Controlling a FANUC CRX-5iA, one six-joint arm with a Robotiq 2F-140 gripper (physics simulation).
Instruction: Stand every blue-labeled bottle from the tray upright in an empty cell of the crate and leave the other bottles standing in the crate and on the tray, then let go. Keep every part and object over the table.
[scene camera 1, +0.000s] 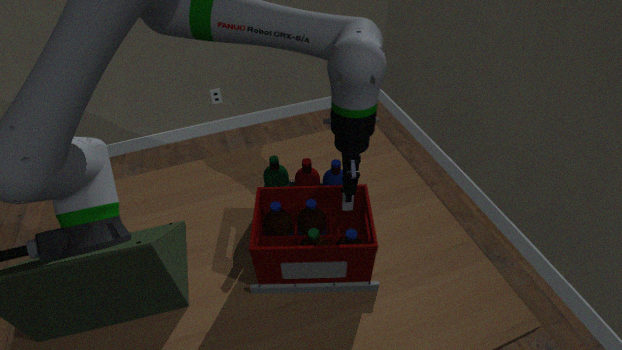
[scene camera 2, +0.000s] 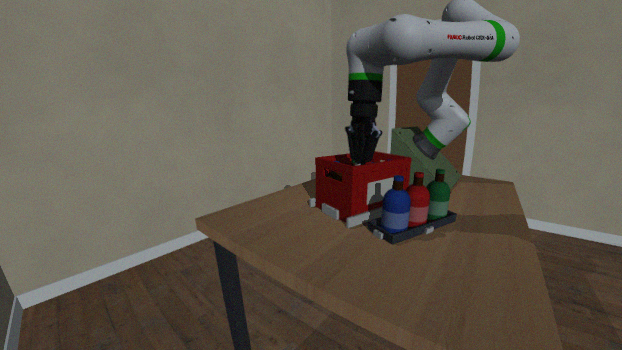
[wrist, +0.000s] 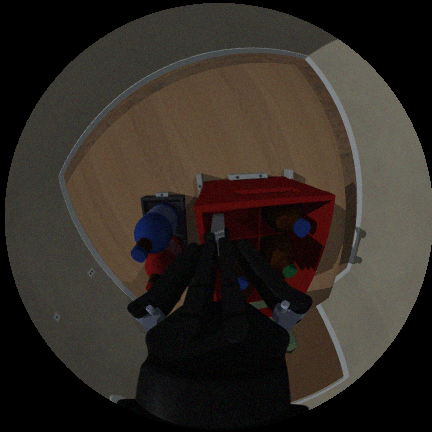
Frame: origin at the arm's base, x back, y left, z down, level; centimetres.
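Where they show: gripper, fingertip midpoint: (scene camera 1: 347, 208) (wrist: 218, 221); arm's base at its link origin: (scene camera 1: 97, 247) (scene camera 2: 423, 147).
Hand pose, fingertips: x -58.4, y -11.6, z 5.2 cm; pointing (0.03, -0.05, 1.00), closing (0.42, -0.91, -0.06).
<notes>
Things, the pixels of their top centre, and the offset from my fingertips.
- blue bottle at its top centre: (wrist: 137, 255) (scene camera 2: 398, 176) (scene camera 1: 336, 162) dy +12.3, dx -3.5, dz -4.7 cm
- red bottle at its top centre: (wrist: 151, 289) (scene camera 1: 306, 161) (scene camera 2: 419, 172) dy +16.6, dx +3.5, dz -4.7 cm
- green bottle at its top centre: (scene camera 1: 273, 158) (scene camera 2: 440, 169) dy +22.0, dx +11.1, dz -4.7 cm
- red crate at its top centre: (wrist: 221, 298) (scene camera 1: 304, 190) (scene camera 2: 385, 160) dy +5.4, dx +9.3, dz -6.2 cm
The blue bottle (scene camera 1: 332, 177) (scene camera 2: 396, 212) (wrist: 154, 232) stands upright in the dark tray (scene camera 2: 416, 234) (wrist: 177, 201), beside the red bottle (scene camera 1: 307, 176) (scene camera 2: 418, 200) and the green bottle (scene camera 1: 276, 176) (scene camera 2: 438, 195). The red crate (scene camera 1: 264, 265) (scene camera 2: 334, 194) (wrist: 260, 187) holds brown bottles: blue-capped ones (scene camera 1: 275, 220) (scene camera 1: 311, 219) (scene camera 1: 351, 234), and a green-capped one (scene camera 1: 313, 233). The back right cell in scene camera 1 looks empty. My gripper (scene camera 1: 349, 198) (scene camera 2: 361, 161) (wrist: 218, 221) is shut on nothing, pointing down at that cell, with its fingertips around rim height. Pale fingertip surfaces show. The cell floors are partly hidden.
Pale stops (scene camera 1: 314, 287) (scene camera 2: 358, 219) (wrist: 248, 176) sit against the crate's base. The green robot mount (scene camera 1: 100, 285) (scene camera 2: 407, 145) stands left of the crate in scene camera 1. The table edge (scene camera 2: 280, 267) runs along the near side in scene camera 2.
</notes>
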